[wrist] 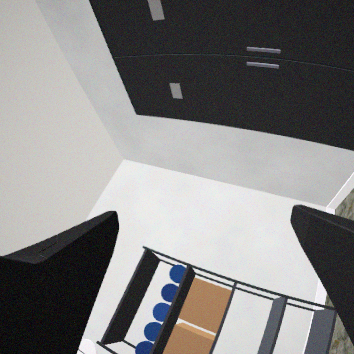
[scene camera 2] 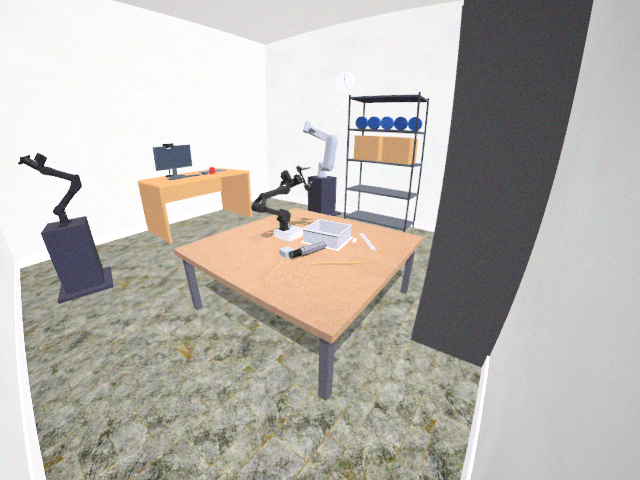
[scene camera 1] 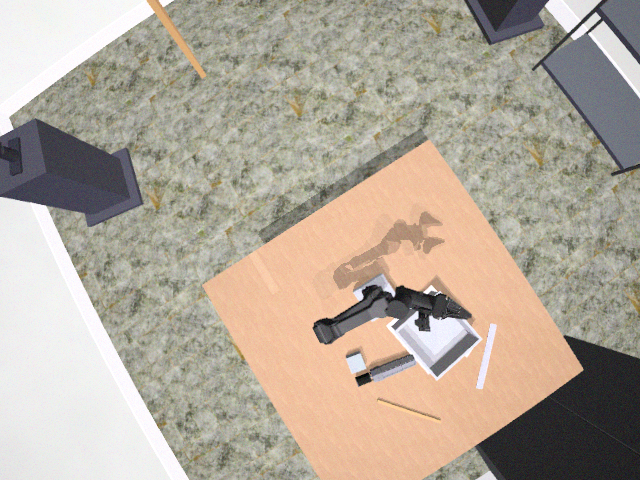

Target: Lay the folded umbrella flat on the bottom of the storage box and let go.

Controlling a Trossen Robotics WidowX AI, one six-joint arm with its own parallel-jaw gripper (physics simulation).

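The folded umbrella, grey with a black handle end, lies on the table beside the white storage box. Its grey end is close to the box's outer wall; whether they touch is unclear. The box is open at the top, and the part of its floor that shows has no umbrella on it. My gripper is open and empty, raised well above the table, its fingers pointing sideways. In the first scene view the arm hides part of the box. The umbrella does not show in the wrist view.
A pale blue block stands by the umbrella's handle. A thin wooden stick and a white strip lie on the table. The arm's white base stands beside the box.
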